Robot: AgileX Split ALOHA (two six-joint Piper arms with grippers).
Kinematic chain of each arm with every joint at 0, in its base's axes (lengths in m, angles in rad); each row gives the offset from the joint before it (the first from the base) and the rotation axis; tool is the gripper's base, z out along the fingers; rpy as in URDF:
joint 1: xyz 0 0 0.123 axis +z
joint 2: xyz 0 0 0 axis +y
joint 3: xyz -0.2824 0 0.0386 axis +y
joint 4: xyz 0.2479 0 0.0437 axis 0.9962 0 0.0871
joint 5: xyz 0 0 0 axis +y
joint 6: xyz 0.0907 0 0.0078 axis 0.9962 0 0.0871
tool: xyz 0 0 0 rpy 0 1.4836 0
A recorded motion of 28 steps. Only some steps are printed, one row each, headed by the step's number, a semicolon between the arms.
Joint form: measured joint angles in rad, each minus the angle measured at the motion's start. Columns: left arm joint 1, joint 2, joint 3, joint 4, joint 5, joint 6; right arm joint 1, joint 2, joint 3, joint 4, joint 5, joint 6.
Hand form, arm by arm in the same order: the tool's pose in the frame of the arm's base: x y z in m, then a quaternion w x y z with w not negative. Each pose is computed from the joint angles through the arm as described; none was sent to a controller.
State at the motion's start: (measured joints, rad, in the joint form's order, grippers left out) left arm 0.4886 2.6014 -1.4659 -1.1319 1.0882 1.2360; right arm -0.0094 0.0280 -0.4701 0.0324 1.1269 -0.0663
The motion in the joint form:
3: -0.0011 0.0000 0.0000 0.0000 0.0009 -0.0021; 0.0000 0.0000 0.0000 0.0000 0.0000 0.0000
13: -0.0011 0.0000 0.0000 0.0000 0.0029 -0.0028; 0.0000 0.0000 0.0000 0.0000 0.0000 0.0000
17: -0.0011 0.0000 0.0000 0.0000 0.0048 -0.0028; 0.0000 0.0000 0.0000 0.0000 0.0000 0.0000
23: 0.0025 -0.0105 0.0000 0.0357 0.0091 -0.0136; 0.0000 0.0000 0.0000 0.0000 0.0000 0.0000
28: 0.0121 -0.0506 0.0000 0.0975 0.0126 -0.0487; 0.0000 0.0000 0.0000 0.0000 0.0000 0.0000
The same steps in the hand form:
3: 0.3854 0.1216 -0.0248 0.13951 -0.05030 0.89004 -0.43108; -0.0007 0.0027 0.2638 0.46784 -0.02583 0.88344 -0.00152
13: 0.3853 0.1215 -0.0247 0.13911 -0.05034 0.88966 -0.43199; -0.0007 0.0027 0.2638 0.46784 -0.02583 0.88344 -0.00152
17: 0.3853 0.1214 -0.0246 0.13888 -0.05008 0.88932 -0.43280; -0.0007 0.0027 0.2638 0.46784 -0.02583 0.88344 -0.00152
23: 0.3835 0.1233 -0.0214 0.13097 -0.04059 0.89334 -0.42795; -0.0007 0.0027 0.2638 0.46784 -0.02583 0.88344 -0.00152
28: 0.3825 0.1297 -0.0076 0.12376 -0.02937 0.90163 -0.41339; -0.0007 0.0027 0.2638 0.46784 -0.02583 0.88344 -0.00152

